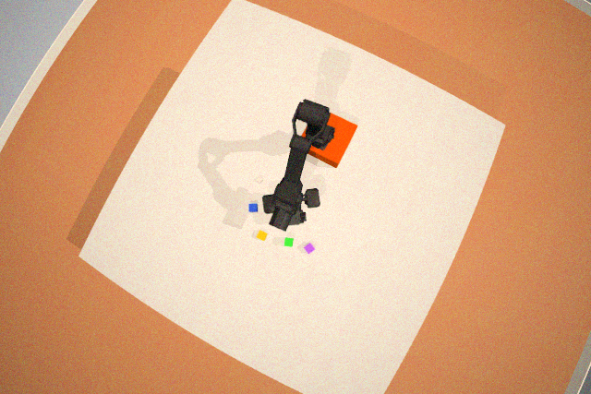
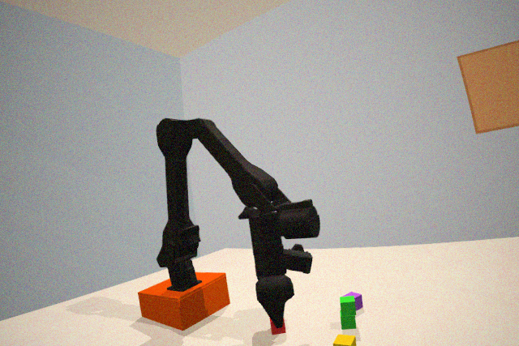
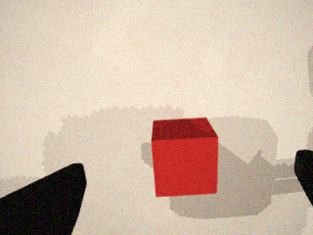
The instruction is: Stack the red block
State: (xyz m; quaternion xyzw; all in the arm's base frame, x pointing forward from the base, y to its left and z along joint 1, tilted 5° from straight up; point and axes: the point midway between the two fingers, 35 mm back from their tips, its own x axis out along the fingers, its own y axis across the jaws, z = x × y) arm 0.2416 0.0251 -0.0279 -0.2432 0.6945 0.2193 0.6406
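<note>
My gripper tip is 2 cm above the red block. Also, from my gripper tip: green block: 12 cm ahead, 6 cm to the left, 1 cm above; then yellow block: 15 cm ahead, 4 cm to the right, 2 cm below; then blue block: 8 cm ahead, 11 cm to the right, 2 cm below.
</note>
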